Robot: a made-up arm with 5 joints.
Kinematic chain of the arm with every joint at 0, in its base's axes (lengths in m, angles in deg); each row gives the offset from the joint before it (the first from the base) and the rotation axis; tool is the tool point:
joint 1: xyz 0 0 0.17 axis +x
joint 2: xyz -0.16 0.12 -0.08 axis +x
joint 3: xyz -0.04 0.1 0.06 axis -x
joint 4: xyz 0.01 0 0.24 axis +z
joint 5: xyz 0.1 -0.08 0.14 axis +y
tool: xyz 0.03 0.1 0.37
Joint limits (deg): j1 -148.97..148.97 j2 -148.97..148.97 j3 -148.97..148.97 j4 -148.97..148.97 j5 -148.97..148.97
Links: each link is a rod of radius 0.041 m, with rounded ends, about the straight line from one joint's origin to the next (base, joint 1, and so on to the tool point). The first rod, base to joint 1, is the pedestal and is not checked.
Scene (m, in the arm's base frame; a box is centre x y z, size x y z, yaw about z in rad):
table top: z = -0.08
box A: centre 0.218 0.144 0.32 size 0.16 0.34 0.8 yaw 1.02
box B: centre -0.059 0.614 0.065 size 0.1 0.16 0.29 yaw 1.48
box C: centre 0.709 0.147 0 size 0.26 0.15 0.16 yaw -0.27
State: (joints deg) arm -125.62 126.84 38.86 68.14 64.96
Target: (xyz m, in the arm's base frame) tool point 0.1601 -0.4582 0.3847
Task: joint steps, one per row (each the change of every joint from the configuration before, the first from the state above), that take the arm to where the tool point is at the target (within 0.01 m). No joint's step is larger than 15 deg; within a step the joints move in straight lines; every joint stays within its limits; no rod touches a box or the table.
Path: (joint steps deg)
1: 13.67 5.53 -5.90 9.85 1.81
2: 13.66 5.53 -5.90 9.84 1.82
3: 13.67 5.54 -5.90 9.85 1.81
4: 13.67 5.53 -5.90 9.84 1.82
5: 2.04 0.00 -5.17 -13.62 3.68
6: 2.05 0.00 -5.18 -13.62 3.68
7: 2.04 0.00 -5.17 -13.62 3.68
8: 2.05 0.00 -5.18 -13.62 3.68
9: 2.04 0.00 -5.17 -13.62 3.68

